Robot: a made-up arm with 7 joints.
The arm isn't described. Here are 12 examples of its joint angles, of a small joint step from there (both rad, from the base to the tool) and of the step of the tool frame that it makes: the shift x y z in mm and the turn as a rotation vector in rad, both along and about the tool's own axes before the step.
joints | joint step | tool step
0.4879 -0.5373 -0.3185 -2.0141 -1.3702 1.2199 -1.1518 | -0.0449 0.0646 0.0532 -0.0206 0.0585 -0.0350 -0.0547 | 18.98 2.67 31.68 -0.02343 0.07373 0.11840
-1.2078 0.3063 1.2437 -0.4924 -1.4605 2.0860 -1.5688 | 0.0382 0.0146 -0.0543 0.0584 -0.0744 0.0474 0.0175 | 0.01 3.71 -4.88 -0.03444 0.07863 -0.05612
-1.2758 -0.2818 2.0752 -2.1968 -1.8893 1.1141 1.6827 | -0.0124 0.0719 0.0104 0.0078 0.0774 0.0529 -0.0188 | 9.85 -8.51 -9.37 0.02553 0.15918 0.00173
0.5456 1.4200 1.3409 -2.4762 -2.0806 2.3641 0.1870 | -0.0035 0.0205 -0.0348 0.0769 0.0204 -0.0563 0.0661 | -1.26 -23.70 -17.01 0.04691 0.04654 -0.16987
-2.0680 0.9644 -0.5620 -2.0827 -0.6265 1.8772 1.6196 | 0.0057 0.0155 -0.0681 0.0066 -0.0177 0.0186 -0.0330 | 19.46 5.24 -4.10 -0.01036 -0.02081 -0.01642
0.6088 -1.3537 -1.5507 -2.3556 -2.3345 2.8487 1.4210 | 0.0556 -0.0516 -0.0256 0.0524 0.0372 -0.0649 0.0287 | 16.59 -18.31 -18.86 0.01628 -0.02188 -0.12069
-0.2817 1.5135 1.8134 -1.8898 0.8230 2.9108 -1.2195 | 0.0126 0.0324 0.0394 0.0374 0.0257 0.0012 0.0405 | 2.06 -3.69 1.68 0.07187 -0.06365 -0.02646
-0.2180 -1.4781 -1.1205 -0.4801 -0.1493 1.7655 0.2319 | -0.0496 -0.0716 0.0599 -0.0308 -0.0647 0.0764 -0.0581 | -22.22 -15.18 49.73 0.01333 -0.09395 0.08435
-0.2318 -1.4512 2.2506 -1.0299 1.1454 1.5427 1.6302 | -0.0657 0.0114 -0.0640 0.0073 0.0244 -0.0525 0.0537 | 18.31 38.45 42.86 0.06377 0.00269 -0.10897
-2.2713 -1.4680 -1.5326 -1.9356 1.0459 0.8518 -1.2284 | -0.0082 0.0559 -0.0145 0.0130 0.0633 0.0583 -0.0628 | 12.78 1.54 3.64 -0.10946 -0.04198 0.03708
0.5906 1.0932 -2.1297 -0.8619 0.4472 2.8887 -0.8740 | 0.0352 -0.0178 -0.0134 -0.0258 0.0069 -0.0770 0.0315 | -5.50 -19.35 2.14 0.07328 0.04968 -0.05484
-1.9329 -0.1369 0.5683 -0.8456 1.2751 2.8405 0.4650 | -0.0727 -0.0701 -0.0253 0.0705 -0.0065 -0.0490 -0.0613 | -42.05 39.68 -8.69 -0.03554 0.07333 0.19341
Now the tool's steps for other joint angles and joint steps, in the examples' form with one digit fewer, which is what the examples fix.
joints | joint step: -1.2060 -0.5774 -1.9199 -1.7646 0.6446 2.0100 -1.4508 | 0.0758 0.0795 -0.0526 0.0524 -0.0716 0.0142 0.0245
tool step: 49.7 22.9 7.9 -0.1053 0.1179 -0.0170
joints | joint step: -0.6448 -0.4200 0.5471 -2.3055 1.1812 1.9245 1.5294 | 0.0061 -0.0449 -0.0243 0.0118 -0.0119 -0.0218 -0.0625
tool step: -6.7 -17.4 10.5 -0.0290 0.0285 0.0970
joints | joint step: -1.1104 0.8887 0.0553 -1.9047 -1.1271 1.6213 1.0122 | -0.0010 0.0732 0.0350 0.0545 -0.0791 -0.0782 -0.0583
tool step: 5.1 30.1 -4.8 -0.1187 -0.0368 0.0494
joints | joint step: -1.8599 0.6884 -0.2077 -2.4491 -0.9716 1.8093 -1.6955 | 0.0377 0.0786 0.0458 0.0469 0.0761 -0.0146 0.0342
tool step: -2.6 -22.9 32.1 0.0137 -0.0004 0.0059
